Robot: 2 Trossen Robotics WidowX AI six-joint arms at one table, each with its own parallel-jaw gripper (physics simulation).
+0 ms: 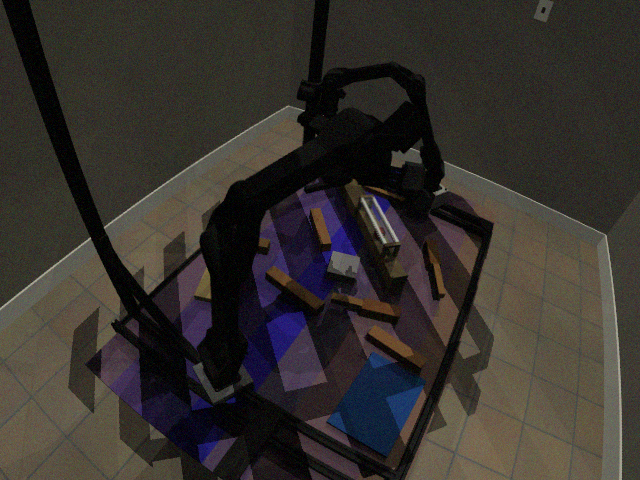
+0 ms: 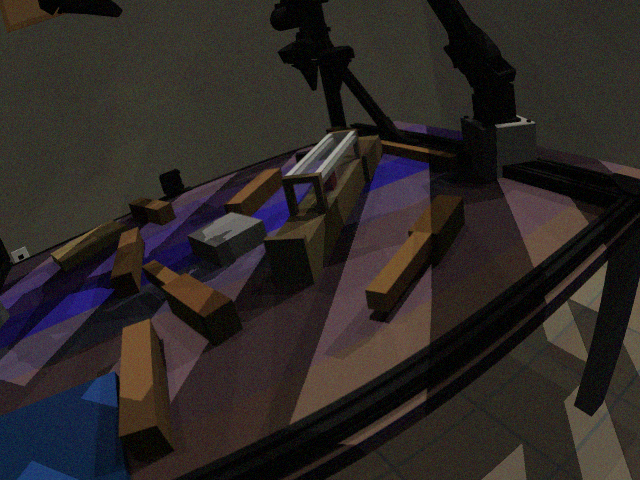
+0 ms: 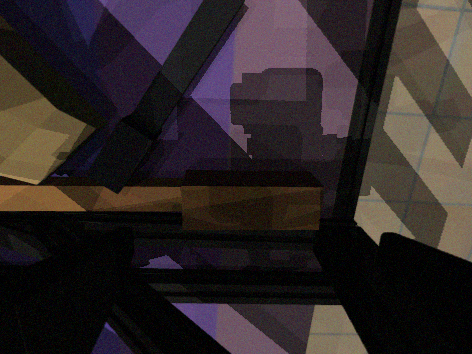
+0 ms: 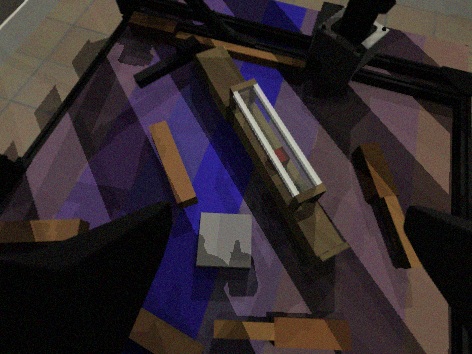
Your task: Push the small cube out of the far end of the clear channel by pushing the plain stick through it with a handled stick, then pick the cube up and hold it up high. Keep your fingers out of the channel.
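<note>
The clear channel (image 1: 372,220) (image 2: 328,152) (image 4: 263,142) lies on a long wooden base (image 1: 391,267) (image 2: 294,248) (image 4: 218,70) in the middle of the table. The small red cube (image 4: 281,154) (image 2: 331,181) sits inside it, with the plain stick (image 4: 264,128) behind it. One handled stick lies along the back frame; its thick handle (image 3: 251,207) is right below my left gripper (image 3: 256,241) (image 2: 309,67), which is open and empty above it. My right gripper (image 4: 285,214) is open and empty, high above the channel.
Two more handled sticks lie right of the channel (image 1: 434,271) (image 4: 376,175) and in front of it (image 1: 370,305) (image 4: 305,331). Around them are a grey block (image 1: 343,264) (image 4: 224,240), loose wooden bars (image 1: 320,228) (image 1: 294,288), a black stick (image 4: 164,68), a blue sheet (image 1: 380,400) and the black frame (image 1: 461,310).
</note>
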